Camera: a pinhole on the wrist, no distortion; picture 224 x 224 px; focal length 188.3 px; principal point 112.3 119.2 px. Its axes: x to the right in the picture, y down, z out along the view. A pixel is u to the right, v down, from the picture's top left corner.
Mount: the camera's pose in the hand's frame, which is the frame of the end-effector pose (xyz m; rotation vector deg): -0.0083 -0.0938 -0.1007 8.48 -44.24 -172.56
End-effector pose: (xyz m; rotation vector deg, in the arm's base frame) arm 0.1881 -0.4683 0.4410 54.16 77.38 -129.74
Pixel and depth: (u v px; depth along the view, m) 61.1 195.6 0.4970
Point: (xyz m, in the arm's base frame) -0.0459 -0.8361 0.5482
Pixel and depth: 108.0 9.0 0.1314
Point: 0.2315 -0.4673 0.4228
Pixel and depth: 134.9 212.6 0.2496
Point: 0.1193 -0.5812 0.5954
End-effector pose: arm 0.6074 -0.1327 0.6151 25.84 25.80 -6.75
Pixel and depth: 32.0 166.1 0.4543
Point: 0.8842 -0.2669 0.8611
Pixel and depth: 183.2 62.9 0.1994
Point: 0.5406 -0.1038 0.7114
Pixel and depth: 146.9 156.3 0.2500
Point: 0.5870 -0.2106 0.7526
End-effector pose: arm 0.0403 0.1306 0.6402 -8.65 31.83 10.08
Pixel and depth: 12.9 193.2 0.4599
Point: 0.4098 0.2123 0.8836
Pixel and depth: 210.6 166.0 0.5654
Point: -0.0444 0.2058 1.1932
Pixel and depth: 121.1 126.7 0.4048
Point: 0.0985 0.2538 0.8852
